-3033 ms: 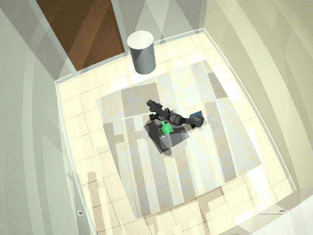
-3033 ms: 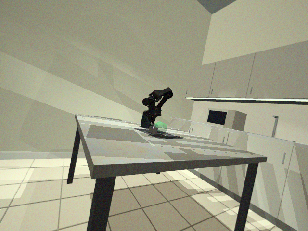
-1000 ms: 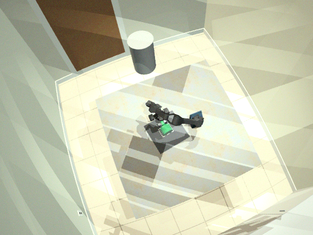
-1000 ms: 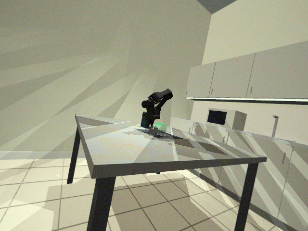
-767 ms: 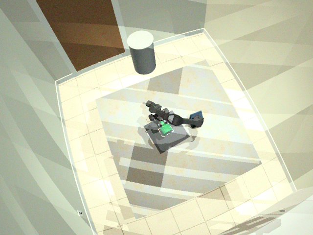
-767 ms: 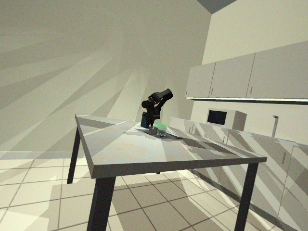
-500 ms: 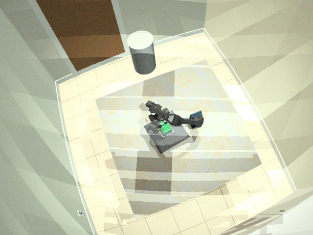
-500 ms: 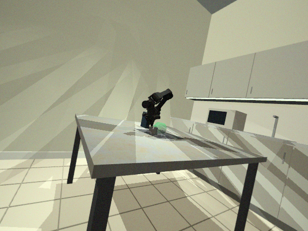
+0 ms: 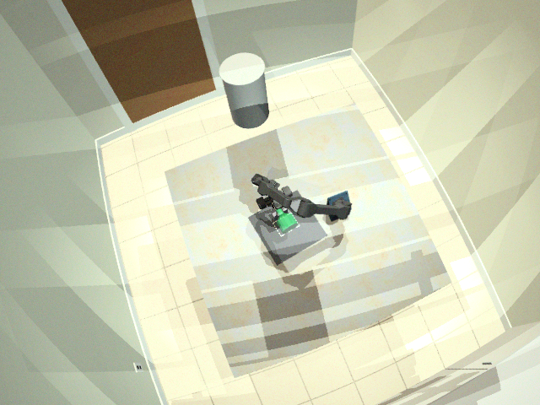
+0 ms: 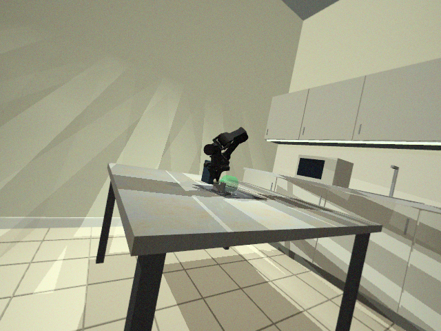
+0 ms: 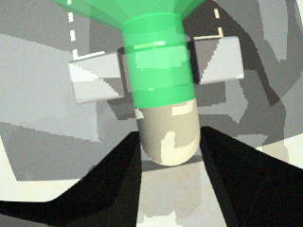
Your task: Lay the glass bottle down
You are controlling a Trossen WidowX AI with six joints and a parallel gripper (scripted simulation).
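The green glass bottle is 50 mm to the left of my gripper tip. Round my gripper tip: dark grey mat 110 mm to the left, 60 mm below.
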